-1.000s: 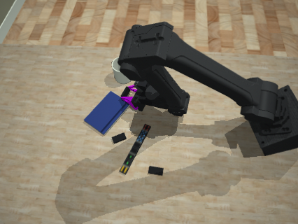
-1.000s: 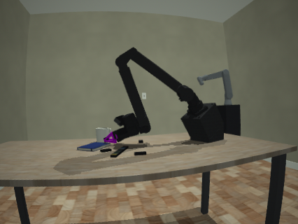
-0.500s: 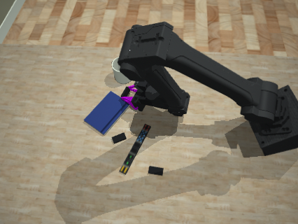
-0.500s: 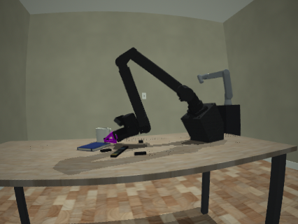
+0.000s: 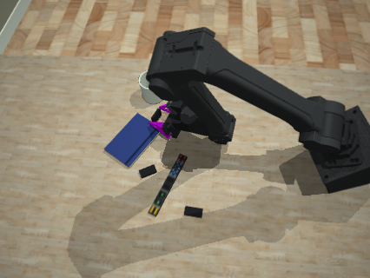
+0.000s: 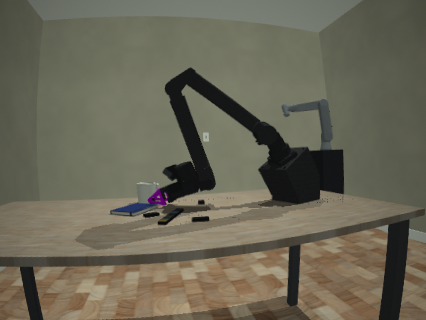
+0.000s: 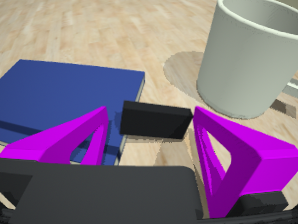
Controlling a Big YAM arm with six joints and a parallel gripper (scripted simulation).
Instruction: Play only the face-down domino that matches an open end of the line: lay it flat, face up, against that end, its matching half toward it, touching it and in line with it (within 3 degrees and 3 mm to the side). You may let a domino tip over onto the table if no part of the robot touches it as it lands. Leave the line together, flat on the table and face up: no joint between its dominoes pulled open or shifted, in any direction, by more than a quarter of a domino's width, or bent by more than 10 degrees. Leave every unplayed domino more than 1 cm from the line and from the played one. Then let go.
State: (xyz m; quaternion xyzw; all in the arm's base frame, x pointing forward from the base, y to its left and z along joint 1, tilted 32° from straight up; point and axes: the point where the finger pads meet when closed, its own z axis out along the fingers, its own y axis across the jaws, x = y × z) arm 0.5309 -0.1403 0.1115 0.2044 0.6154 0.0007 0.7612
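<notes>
Now: the black domino 10 mm below my hand. Also, from my hand: white mug 110 mm to the right, 30 mm ahead, 10 mm above; blue book 90 mm to the left, 70 mm ahead, 20 mm below.
</notes>
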